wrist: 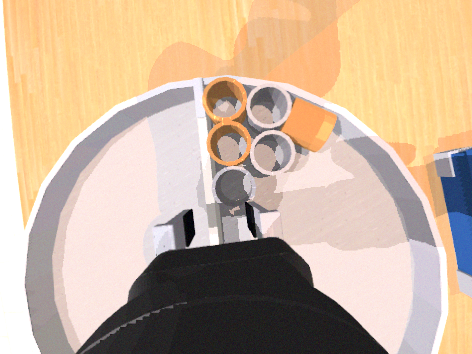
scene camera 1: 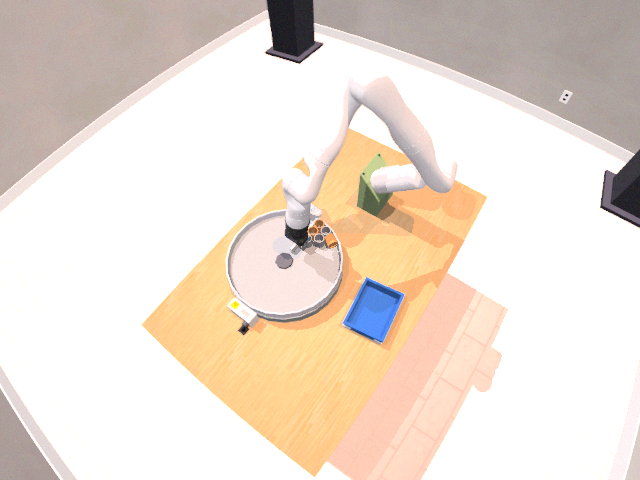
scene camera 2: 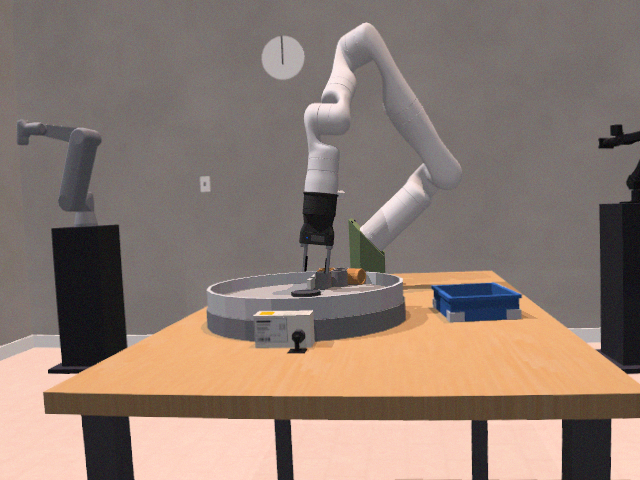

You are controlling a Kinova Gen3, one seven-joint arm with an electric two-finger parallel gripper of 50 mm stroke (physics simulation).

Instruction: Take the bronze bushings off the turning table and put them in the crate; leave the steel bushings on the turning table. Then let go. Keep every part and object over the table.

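Pixels of known places: gripper, fingertip midpoint: (wrist: 220, 218) (scene camera 1: 299, 240) (scene camera 2: 315, 272); arm's base, link origin: (scene camera 1: 379, 181) (scene camera 2: 370, 240).
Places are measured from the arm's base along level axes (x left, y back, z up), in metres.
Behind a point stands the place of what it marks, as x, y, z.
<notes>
The turning table (scene camera 1: 268, 289) @(-0.128, -0.561, -0.088) (scene camera 2: 356, 304) @(-0.032, -0.618, -0.081) (wrist: 100, 200) @(-0.267, -0.328, -0.088) holds the bushings near its rim. Two bronze bushings (wrist: 242, 107) @(-0.097, -0.268, -0.051) (wrist: 210, 145) @(-0.129, -0.295, -0.051) stand upright beside a pale straight bar (wrist: 204, 165) @(-0.139, -0.311, -0.060). A third bronze bushing (scene camera 1: 331, 241) @(-0.032, -0.299, -0.051) (scene camera 2: 355, 276) @(-0.040, -0.312, -0.067) (wrist: 307, 122) @(-0.045, -0.289, -0.051) lies on its side by the rim. Two steel bushings (wrist: 289, 106) @(-0.058, -0.274, -0.051) (wrist: 293, 152) @(-0.060, -0.313, -0.051) stand between. Another steel bushing (wrist: 216, 186) @(-0.131, -0.331, -0.057) stands nearest the gripper, beside the bar. My gripper (scene camera 2: 316, 269) @(-0.131, -0.358, -0.047) (wrist: 220, 218) @(-0.131, -0.358, -0.047) is open and empty, its fingers on either side of the bar in the wrist view. The blue crate (scene camera 1: 373, 310) @(0.215, -0.418, -0.135) (scene camera 2: 478, 308) @(0.210, -0.516, -0.115) (wrist: 460, 220) @(0.147, -0.423, -0.125) is empty in scene camera 1.
A dark round disc (scene camera 1: 284, 260) @(-0.143, -0.441, -0.080) (scene camera 2: 306, 292) @(-0.143, -0.455, -0.080) sits mid-turntable. A white box (scene camera 1: 242, 311) @(-0.154, -0.676, -0.082) (scene camera 2: 284, 329) @(-0.157, -0.694, -0.108) and a small black fixture (scene camera 1: 244, 328) @(-0.132, -0.714, -0.140) (scene camera 2: 297, 338) @(-0.131, -0.723, -0.118) stand at the turntable's near side. The arm's green mount (scene camera 1: 373, 198) @(0.009, -0.058, -0.036) (scene camera 2: 366, 255) @(-0.013, -0.057, -0.040) stands behind.
</notes>
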